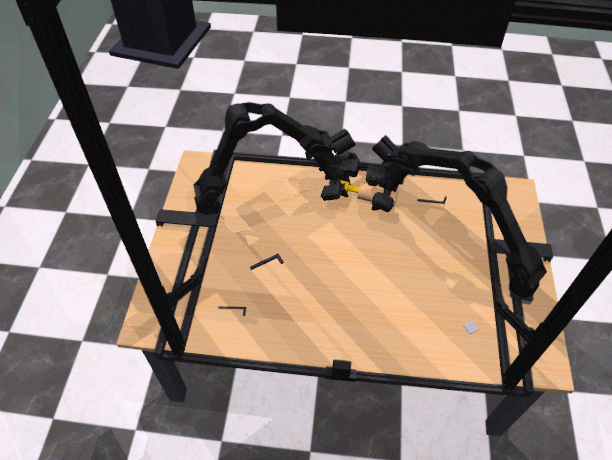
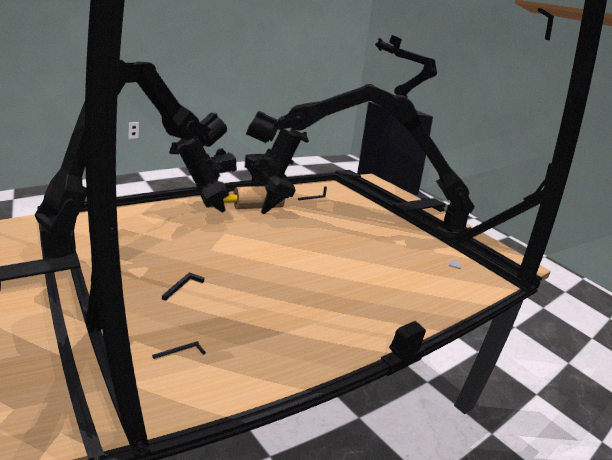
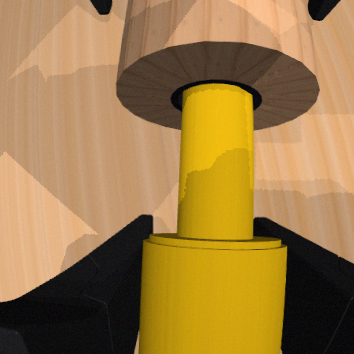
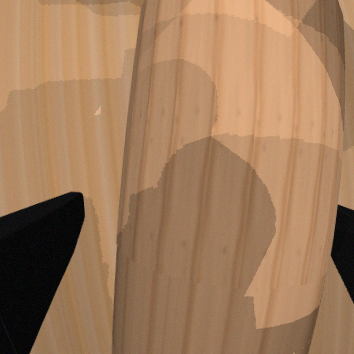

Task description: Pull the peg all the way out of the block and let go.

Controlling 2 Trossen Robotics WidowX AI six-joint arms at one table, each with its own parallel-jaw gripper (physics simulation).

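Frame: origin at the left arm's base, x ahead, y left, z up, level; centimetres.
Seen in the pictures: left gripper, fingertip midpoint: point(image 1: 348, 192) point(image 2: 221, 208) point(image 3: 202, 227); right gripper, fingertip midpoint: point(image 2: 256, 206) point(image 4: 207, 211); left arm's base at its link origin: point(image 1: 208, 209) point(image 2: 59, 253); right arm's base at its link origin: point(image 1: 521, 289) point(image 2: 454, 226).
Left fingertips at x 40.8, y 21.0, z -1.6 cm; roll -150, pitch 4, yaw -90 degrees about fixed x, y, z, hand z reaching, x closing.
Offsets run from my left fingertips to a thing's top centre.
A yellow peg @[dz +4.3, dx +2.2, dy -0.2 cm] point(image 1: 350, 186) point(image 2: 231, 198) point(image 3: 215, 168) sticks partway out of a round wooden block @[dz +5.3, dx +9.6, dy -0.3 cm] point(image 1: 364, 195) point(image 2: 248, 197) point(image 3: 218, 67) point(image 4: 232, 175) that lies on its side at the back of the table. The peg's thin shaft still sits in the block's hole. My left gripper point(image 1: 336, 190) point(image 2: 217, 197) point(image 3: 202, 227) is shut on the peg's thick head. My right gripper point(image 1: 379, 189) point(image 2: 264, 192) point(image 4: 207, 211) is open, with its fingers straddling the block, one on each side and apart from it.
Three black L-shaped keys lie on the table: one near the block @[dz +2.9, dx +26.8, dy +4.0 cm] point(image 1: 432, 200) point(image 2: 313, 196) and two at the front left point(image 1: 267, 261) point(image 1: 233, 308) point(image 2: 182, 284) point(image 2: 178, 349). A small grey tile @[dz +0.0, dx +44.3, dy -38.2 cm] point(image 1: 470, 327) point(image 2: 455, 264) lies front right. A black frame point(image 1: 342, 369) rims the table.
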